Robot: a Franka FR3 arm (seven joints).
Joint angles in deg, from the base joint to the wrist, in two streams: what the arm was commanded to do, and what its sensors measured. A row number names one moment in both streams.
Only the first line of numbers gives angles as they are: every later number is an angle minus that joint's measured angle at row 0.
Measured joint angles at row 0:
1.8, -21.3, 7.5, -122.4, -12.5, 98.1, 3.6
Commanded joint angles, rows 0 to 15:
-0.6, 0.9, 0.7, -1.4, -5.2, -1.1, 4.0
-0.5, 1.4, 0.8, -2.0, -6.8, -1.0, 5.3
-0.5, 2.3, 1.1, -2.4, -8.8, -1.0, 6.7
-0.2, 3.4, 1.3, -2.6, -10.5, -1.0, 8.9
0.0, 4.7, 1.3, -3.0, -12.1, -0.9, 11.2
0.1, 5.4, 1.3, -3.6, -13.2, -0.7, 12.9
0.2, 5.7, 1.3, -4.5, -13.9, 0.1, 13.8
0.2, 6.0, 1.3, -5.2, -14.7, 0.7, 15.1
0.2, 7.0, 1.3, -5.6, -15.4, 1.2, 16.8
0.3, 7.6, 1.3, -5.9, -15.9, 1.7, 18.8
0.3, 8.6, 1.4, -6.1, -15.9, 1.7, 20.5
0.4, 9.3, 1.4, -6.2, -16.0, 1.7, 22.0
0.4, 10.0, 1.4, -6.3, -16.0, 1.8, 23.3
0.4, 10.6, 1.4, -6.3, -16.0, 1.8, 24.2
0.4, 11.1, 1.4, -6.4, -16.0, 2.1, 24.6
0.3, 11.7, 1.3, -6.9, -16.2, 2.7, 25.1
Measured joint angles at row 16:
0.2, 10.3, 1.2, -5.9, -14.7, 1.2, 22.1
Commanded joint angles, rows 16 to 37:
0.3, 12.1, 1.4, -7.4, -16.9, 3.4, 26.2
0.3, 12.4, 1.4, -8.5, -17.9, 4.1, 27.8
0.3, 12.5, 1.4, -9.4, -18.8, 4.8, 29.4
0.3, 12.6, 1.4, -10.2, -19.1, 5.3, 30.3
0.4, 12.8, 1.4, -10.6, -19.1, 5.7, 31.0
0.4, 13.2, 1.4, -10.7, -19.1, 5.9, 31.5
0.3, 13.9, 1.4, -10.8, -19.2, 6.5, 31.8
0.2, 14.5, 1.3, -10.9, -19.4, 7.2, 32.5
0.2, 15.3, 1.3, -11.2, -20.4, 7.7, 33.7
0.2, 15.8, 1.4, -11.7, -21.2, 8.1, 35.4
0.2, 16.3, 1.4, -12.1, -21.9, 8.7, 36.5
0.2, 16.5, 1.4, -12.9, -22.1, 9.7, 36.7
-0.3, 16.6, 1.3, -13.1, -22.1, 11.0, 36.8
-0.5, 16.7, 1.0, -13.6, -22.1, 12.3, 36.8
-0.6, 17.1, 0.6, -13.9, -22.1, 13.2, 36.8
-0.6, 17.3, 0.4, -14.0, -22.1, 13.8, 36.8
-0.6, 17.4, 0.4, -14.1, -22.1, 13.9, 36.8
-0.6, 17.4, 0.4, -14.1, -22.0, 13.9, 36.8
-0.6, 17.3, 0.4, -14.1, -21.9, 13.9, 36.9
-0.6, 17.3, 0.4, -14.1, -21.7, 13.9, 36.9
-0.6, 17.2, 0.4, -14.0, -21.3, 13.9, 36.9
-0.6, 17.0, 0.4, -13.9, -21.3, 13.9, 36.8
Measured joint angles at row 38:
0.1, 17.3, 0.5, -12.6, -21.1, 11.4, 35.9
